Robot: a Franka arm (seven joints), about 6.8 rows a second.
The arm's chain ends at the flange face. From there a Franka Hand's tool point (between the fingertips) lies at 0.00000 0.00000 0.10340 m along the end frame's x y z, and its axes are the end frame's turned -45 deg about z.
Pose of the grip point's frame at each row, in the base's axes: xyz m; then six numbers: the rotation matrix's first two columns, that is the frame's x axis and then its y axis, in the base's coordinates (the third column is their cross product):
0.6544 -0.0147 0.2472 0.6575 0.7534 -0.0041 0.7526 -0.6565 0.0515
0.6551 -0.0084 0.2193 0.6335 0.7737 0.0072 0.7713 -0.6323 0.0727
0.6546 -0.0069 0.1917 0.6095 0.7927 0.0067 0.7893 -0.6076 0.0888
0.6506 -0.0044 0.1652 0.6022 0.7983 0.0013 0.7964 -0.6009 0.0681
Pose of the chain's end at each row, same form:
0.6507 -0.0109 0.3505 0.9971 0.0685 0.0335 0.0672 -0.9969 0.0393
0.6488 -0.0042 0.3224 0.9933 0.1000 0.0565 0.0974 -0.9942 0.0463
0.6469 -0.0019 0.2947 0.9891 0.1309 0.0675 0.1271 -0.9902 0.0581
0.6449 -0.0003 0.2684 0.9890 0.1396 0.0491 0.1373 -0.9894 0.0472

